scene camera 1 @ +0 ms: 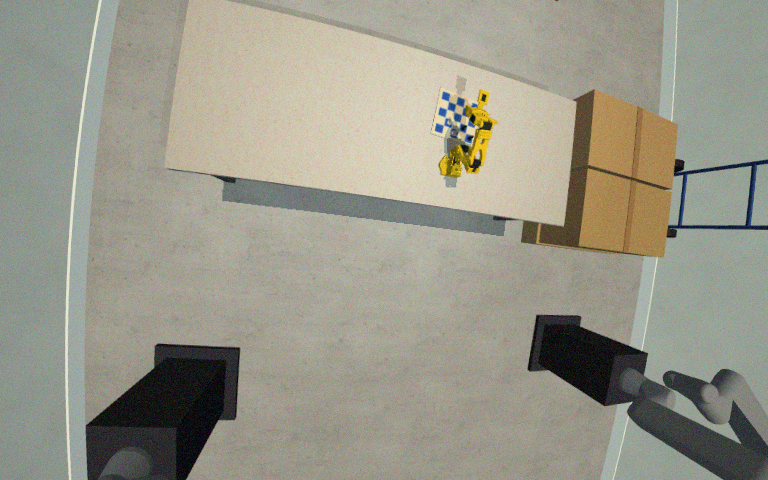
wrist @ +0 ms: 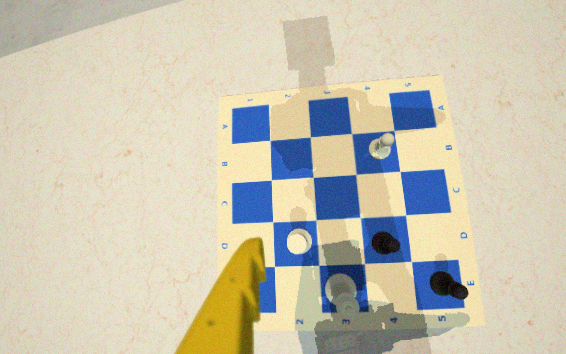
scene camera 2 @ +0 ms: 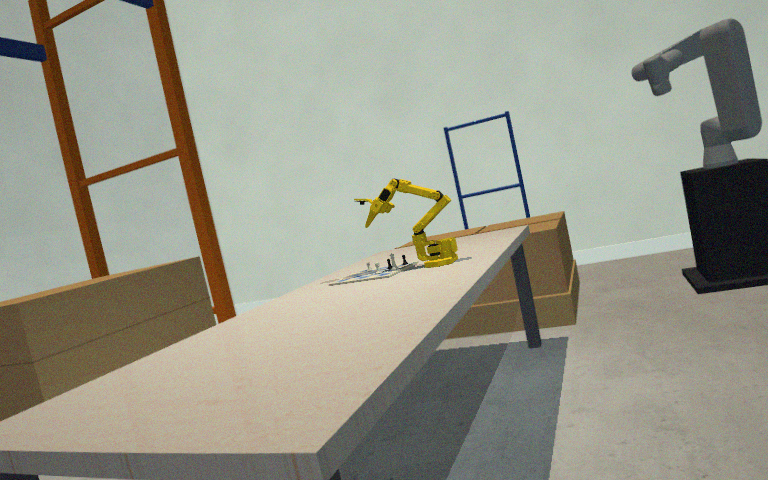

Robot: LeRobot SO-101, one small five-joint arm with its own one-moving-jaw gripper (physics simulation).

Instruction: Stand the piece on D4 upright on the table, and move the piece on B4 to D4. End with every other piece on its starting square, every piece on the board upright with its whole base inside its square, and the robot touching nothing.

Note:
In view: a chessboard (scene camera 1: 450, 105) and a black piece (wrist: 442, 283).
The chessboard shows as well in the wrist view (wrist: 299, 158).

